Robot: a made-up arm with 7 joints.
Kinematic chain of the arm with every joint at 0, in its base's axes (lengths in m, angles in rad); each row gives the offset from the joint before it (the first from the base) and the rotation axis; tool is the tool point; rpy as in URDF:
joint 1: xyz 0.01 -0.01 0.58 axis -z
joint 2: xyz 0.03 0 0.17 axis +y
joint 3: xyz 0.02 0 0.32 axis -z
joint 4: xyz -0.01 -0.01 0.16 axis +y
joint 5: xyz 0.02 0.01 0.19 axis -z
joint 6: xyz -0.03 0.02 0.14 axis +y
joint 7: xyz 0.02 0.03 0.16 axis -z
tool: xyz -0.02 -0.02 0 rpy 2.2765 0.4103 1.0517
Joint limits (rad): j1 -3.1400..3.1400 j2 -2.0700..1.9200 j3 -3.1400..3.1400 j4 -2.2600..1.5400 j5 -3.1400..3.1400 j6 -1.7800..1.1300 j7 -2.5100..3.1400
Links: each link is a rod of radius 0.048 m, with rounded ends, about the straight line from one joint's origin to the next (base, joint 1, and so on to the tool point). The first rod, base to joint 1, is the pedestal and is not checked.
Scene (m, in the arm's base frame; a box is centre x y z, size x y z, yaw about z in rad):
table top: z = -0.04
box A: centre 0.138 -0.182 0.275 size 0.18 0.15 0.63 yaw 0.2
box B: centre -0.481 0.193 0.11 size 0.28 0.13 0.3 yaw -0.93
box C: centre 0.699 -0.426 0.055 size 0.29 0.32 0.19 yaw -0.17
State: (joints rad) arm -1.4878 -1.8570 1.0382 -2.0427 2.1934 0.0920 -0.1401
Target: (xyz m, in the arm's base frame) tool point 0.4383 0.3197 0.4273
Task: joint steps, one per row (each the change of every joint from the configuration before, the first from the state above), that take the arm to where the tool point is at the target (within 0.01 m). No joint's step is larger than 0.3 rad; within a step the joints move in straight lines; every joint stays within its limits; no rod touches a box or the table.
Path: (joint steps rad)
1: -0.2353 0.1641 -0.2618 0.1066 -0.1743 0.1327 -0.0486
2: -0.2352 0.1642 -0.2618 0.1066 -0.1744 0.1326 -0.0486
3: -0.2353 0.1641 -0.2618 0.1066 -0.1743 0.1327 -0.0486
4: -0.2366 -0.0403 -0.2290 0.0042 0.1301 -0.0382 0.0397
5: -0.2366 -0.0403 -0.2291 0.0043 0.1301 -0.0383 0.0398
6: -0.2366 -0.0402 -0.2290 0.0042 0.1301 -0.0382 0.0397
7: -0.2366 -0.0403 -0.2291 0.0043 0.1301 -0.0382 0.0398

